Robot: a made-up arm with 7 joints.
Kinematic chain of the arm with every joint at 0, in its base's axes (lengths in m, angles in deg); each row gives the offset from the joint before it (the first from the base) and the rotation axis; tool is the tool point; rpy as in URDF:
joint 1: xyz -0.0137 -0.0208 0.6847 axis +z
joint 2: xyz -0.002 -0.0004 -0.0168 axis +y
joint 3: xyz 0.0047 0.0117 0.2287 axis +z
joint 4: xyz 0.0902 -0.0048 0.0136 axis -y
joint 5: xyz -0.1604 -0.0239 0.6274 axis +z
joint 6: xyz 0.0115 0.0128 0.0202 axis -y
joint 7: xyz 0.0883 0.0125 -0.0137 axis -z
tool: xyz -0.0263 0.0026 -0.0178 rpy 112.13 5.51 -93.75
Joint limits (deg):
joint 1: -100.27..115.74
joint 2: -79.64..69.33
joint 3: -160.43..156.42
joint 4: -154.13..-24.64
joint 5: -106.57..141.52
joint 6: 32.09..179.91
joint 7: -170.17..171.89
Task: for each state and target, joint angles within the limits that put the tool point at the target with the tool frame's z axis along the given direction. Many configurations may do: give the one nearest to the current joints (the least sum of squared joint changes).
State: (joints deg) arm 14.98 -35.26 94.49 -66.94 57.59 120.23 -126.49
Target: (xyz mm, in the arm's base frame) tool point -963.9 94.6 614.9 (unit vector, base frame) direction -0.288 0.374 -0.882
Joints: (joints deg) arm 31.93 -41.92 135.51 -86.00 77.35 100.36 -142.45
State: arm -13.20 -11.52 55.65 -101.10 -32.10 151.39 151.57
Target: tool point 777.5 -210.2 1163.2 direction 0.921 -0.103 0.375
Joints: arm -42.51 -5.93 26.24 -91.14 -18.87 132.18 171.89
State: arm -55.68 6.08 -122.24 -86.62 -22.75 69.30 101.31
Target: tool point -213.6 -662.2 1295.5 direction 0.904 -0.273 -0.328
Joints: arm -21.78 1.79 -90.04 -63.08 5.05 55.00 84.48
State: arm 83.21 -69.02 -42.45 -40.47 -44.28 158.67 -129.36
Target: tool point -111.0 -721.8 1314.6 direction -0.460 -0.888 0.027
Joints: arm 59.48 -79.64 -33.02 -61.50 -50.22 178.92 -128.10
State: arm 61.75 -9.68 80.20 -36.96 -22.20 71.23 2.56
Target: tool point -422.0 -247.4 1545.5 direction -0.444 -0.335 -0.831
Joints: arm 71.02 -21.89 87.28 -25.31 -9.72 89.48 57.04
